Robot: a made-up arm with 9 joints. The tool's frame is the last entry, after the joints.
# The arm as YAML. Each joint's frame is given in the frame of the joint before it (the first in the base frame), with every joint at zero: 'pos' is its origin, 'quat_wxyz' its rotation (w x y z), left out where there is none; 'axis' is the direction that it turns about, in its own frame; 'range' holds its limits. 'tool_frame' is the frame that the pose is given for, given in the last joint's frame.
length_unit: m
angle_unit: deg
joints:
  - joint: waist
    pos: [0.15, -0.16, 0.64]
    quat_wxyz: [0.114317, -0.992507, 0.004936, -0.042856]
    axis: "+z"
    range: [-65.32, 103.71]
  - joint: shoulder
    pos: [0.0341, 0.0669, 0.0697]
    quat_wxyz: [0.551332, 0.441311, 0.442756, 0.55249]
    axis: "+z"
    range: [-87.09, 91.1]
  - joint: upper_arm
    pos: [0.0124, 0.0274, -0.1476]
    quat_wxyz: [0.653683, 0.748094, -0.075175, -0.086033]
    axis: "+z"
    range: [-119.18, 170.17]
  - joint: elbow
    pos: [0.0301, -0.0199, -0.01]
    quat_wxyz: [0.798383, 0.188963, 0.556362, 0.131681]
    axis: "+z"
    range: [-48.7, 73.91]
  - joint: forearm
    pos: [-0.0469, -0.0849, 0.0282]
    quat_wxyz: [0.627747, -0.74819, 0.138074, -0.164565]
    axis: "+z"
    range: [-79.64, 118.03]
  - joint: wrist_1
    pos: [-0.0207, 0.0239, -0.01]
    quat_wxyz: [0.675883, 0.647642, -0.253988, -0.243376]
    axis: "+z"
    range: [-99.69, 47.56]
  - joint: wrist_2
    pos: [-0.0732, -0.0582, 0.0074]
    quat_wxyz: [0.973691, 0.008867, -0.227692, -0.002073]
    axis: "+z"
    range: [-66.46, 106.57]
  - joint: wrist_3
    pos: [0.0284, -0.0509, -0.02]
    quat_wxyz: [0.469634, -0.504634, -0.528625, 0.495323]
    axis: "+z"
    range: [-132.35, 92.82]
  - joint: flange
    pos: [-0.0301, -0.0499, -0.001]
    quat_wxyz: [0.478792, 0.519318, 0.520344, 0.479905]
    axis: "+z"
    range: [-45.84, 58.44]
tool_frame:
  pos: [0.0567, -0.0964, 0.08]
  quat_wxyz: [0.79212, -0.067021, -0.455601, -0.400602]
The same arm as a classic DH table. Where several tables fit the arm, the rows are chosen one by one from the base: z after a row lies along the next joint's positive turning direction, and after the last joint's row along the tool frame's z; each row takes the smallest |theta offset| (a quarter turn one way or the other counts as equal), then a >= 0, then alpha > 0; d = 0 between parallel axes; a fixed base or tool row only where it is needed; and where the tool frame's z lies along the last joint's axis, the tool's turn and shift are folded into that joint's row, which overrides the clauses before.
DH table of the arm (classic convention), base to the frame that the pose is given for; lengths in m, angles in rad. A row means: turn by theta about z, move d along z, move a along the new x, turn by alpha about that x. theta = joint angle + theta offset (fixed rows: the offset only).
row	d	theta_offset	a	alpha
base (fixed)	0.2549	-0.3636	0.1971	-2.8968
waist	-0.3349	1.2198	0.0668	1.3506
shoulder	-0.1164	-0.2316	0.0058	1.7018
upper_arm	-0.0505	1.3761	-0.0147	1.2561
elbow	0.0474	-1.5188	-0.0064	-1.7292
forearm	-0.1079	-0.7933	-0.0313	1.5387
wrist_1	-0.1490	-1.5059	0.0555	0.4598
wrist_2	0.1479	0.0088	0.0523	1.6390
wrist_3	-0.0293	-1.5652	-0.0498	1.6518
flange	0.1215	0.9567	-0.0461	-0.9571
tool (fixed)	-0.1246	-1.8930	0.0000	0.0000
Joint limits (rad, base to tool): -1.1400..1.8101 -1.5200..1.5900 -2.0801..2.9700 -0.8500..1.2900 -1.3900..2.0600 -1.7399..0.8301 -1.1599..1.8600 -2.3099..1.6200 -0.8001..1.0200

